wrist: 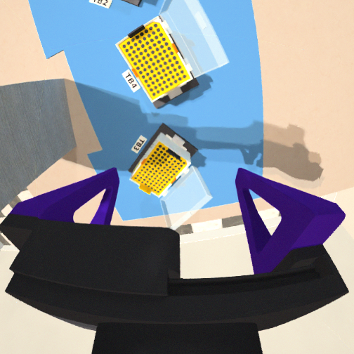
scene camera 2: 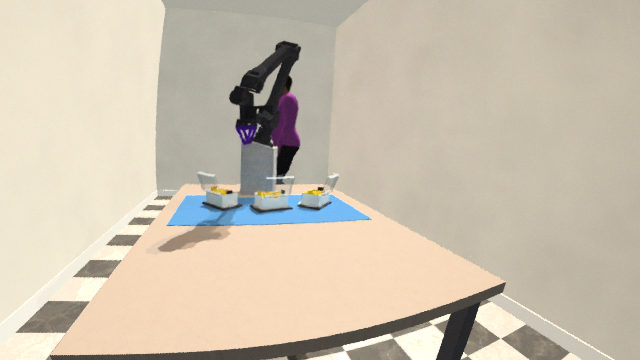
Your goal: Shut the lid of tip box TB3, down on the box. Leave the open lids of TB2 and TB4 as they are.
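Places are measured from the arm's base along level axes (x ahead, y left, z up), in centimetres.
Where they show: gripper, fingertip midpoint: [scene camera 2: 247,144]; arm's base, link origin: [scene camera 2: 261,143].
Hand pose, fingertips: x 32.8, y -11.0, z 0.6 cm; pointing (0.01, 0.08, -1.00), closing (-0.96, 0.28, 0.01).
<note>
Things, the pixels of their top centre, and the offset from my fingertips. Level surfaces: height alone.
- Tip box TB3, top centre: [scene camera 2: 223,189] dx -8.1, dy -9.2, dz -20.2 cm
- TB4, top centre: [scene camera 2: 270,192] dx -2.3, dy +10.6, dz -20.2 cm
- TB2, top centre: [scene camera 2: 313,190] dx -4.4, dy +31.1, dz -20.2 cm
- blue mat, surface height: dz -26.7 cm
- light table, surface height: dz -27.0 cm
Tip box TB3 [scene camera 2: 221,199] [wrist: 159,169] has yellow tips and stands on a dark base, leftmost in the scene view. Its clear lid [scene camera 2: 207,180] [wrist: 187,198] is open, tilted up and outward from one side. My gripper [scene camera 2: 247,142] [wrist: 176,174] is open and empty, high above the boxes; in the wrist view TB3 shows between its purple fingers. TB4 [scene camera 2: 271,201] [wrist: 157,62] is the middle box, with its clear lid [scene camera 2: 286,185] [wrist: 202,37] open. TB2 [scene camera 2: 315,199] is the rightmost box, its lid [scene camera 2: 331,182] open; a corner of its base [wrist: 132,1] shows in the wrist view.
The boxes stand on a blue mat [scene camera 2: 300,217] [wrist: 235,90] on the light table [scene camera 2: 300,280] [wrist: 300,60]. The grey pedestal [scene camera 2: 257,172] [wrist: 35,135] of the arm stands behind the mat. A person in purple [scene camera 2: 288,120] is behind the arm. The arm's shadow crosses the mat.
</note>
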